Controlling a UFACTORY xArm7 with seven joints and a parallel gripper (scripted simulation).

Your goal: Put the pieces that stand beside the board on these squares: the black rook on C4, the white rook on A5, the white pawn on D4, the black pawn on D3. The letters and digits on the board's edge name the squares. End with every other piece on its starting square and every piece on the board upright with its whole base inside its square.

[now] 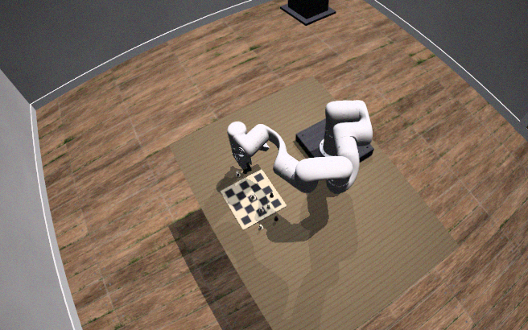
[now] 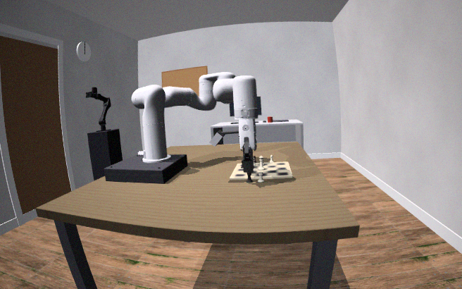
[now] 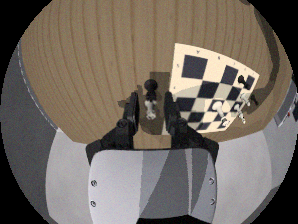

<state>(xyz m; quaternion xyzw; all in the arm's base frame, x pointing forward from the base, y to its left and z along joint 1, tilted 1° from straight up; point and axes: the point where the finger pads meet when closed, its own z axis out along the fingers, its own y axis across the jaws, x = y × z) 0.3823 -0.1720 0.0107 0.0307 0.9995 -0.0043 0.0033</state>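
Now: hand 130 mm to the right of the chessboard, 60 mm above it and 50 mm short of it.
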